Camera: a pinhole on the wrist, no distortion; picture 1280 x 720 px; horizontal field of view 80.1 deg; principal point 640.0 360.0 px. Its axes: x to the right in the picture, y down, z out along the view. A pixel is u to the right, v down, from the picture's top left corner.
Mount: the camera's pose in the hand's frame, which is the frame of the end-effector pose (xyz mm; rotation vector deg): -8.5 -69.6 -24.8 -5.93 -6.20 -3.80
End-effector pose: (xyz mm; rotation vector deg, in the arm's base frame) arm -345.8 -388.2 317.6 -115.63 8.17 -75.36
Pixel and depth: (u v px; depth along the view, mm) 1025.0 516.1 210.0
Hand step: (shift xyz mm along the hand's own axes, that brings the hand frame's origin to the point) 78.0 -10.9 190.4
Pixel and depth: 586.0 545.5 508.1
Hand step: -88.4 109.6 461.3
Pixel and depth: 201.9 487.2 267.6
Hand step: -186.0 12.6 218.2
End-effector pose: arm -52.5 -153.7 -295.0 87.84 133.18 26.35
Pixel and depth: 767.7 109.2 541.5
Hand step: 12.3 -194.4 538.5
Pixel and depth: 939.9 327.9 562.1
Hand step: 150.8 -46.6 558.0
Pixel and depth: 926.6 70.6 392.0
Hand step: 86.3 -184.6 394.0
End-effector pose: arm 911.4 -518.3 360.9 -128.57 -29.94 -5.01
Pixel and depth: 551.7 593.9 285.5
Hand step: -64.8 49.9 245.1
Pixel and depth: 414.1 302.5 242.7
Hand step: -106.6 -57.6 209.0
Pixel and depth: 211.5 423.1 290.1
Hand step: -199.0 -4.9 241.5
